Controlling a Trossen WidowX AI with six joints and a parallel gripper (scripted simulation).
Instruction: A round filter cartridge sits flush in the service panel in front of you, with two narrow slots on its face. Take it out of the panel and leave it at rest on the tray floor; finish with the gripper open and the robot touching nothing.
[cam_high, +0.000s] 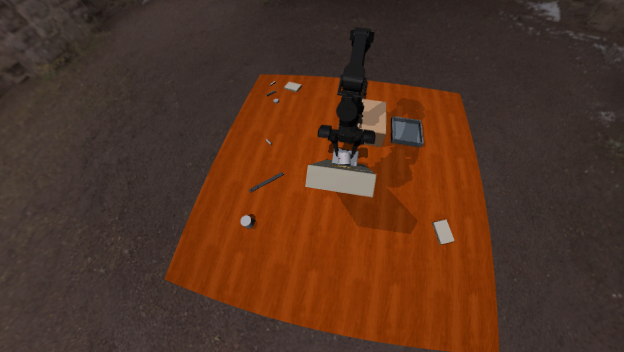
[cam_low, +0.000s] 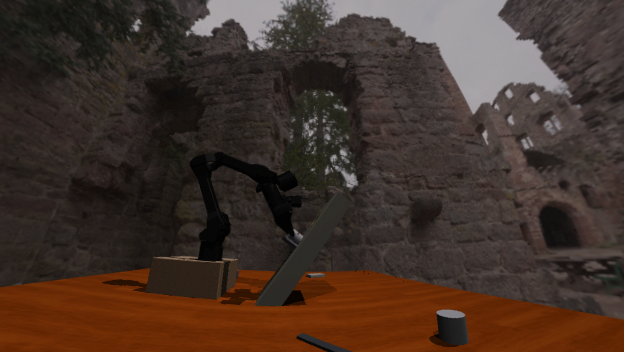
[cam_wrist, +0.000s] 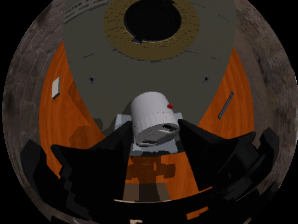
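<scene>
Now: gripper tip 50 mm short of the grey service panel, 10 mm to the right of it and 20 mm above it. Round my gripper tip: tray (360 mm behind, 240 mm to the left, 190 mm below); round filter cartridge (right at my gripper tip).
</scene>
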